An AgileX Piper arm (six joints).
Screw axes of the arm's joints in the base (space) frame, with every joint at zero. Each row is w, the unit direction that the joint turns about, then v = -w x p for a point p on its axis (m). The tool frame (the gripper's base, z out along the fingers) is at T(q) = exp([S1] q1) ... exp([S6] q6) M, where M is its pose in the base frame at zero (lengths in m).
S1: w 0 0 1 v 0.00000 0.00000 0.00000
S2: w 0 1 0 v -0.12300 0.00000 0.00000
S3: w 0 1 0 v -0.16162 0.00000 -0.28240
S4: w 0.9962 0 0.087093 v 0.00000 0.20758 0.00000
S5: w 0 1 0 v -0.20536 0.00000 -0.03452
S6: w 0.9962 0 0.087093 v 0.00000 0.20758 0.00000
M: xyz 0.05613 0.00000 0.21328 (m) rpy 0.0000 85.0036 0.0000 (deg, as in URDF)
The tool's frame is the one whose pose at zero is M.
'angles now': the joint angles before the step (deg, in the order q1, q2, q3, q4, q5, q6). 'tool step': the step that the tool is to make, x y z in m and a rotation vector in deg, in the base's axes. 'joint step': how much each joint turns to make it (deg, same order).
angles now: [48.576 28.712 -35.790 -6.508 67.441 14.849]
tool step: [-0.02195 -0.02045 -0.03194 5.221 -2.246 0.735]
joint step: [0.001 -12.417 8.479 1.955 -1.484 -0.153]
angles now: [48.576 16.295 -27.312 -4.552 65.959 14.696]
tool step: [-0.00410 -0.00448 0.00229 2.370 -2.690 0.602]
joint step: [-0.004 -2.875 -0.001 0.051 -0.735 -0.721]
